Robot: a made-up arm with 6 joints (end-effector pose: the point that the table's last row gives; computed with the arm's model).
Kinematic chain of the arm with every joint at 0, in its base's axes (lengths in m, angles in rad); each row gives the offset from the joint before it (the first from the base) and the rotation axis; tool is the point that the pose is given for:
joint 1: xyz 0 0 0.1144 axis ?
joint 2: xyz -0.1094 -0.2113 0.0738 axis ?
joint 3: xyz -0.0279 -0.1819 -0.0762 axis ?
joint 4: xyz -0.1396 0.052 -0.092 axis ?
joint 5: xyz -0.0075 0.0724 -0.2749 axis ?
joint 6: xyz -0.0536 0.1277 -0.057 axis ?
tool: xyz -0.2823 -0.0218 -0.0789
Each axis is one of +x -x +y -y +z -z.
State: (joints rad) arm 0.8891 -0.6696 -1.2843 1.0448 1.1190 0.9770
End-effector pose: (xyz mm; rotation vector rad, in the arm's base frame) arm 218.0 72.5 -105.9 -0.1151 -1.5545 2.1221
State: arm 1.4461 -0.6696 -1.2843 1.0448 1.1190 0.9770
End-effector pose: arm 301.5 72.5 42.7 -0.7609 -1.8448 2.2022
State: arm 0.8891 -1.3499 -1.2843 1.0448 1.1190 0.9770
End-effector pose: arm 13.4 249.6 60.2 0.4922 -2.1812 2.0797
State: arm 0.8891 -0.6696 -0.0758 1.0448 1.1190 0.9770
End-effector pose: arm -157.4 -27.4 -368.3 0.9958 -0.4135 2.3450
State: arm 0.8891 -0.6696 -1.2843 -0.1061 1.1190 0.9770
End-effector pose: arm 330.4 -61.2 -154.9 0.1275 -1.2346 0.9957
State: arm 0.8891 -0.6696 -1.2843 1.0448 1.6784 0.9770
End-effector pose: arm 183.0 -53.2 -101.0 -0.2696 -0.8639 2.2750
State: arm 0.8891 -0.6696 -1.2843 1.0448 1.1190 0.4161
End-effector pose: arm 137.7 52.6 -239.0 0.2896 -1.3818 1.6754
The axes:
joint 1: -y
joint 2: -x
joint 3: +y
joint 4: +x
joint 5: +y
joint 6: +z

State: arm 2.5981 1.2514 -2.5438 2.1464 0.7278 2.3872
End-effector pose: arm 271.7 -411.1 269.5 -1.4648 2.5357 0.7654
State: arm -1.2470 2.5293 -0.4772 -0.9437 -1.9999 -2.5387
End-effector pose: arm 437.0 -533.9 280.9 0.3293 0.3809 1.0180
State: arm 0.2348 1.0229 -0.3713 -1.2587 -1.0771 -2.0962
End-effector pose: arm 97.0 -893.4 92.8 -0.1742 -2.2996 -0.0303
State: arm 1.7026 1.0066 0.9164 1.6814 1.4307 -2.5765
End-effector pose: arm 2.5 221.0 79.7 0.3260 0.9840 -1.7636
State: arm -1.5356 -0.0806 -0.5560 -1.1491 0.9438 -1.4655
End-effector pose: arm -727.3 -327.4 159.6 -2.2186 0.4747 -0.8494
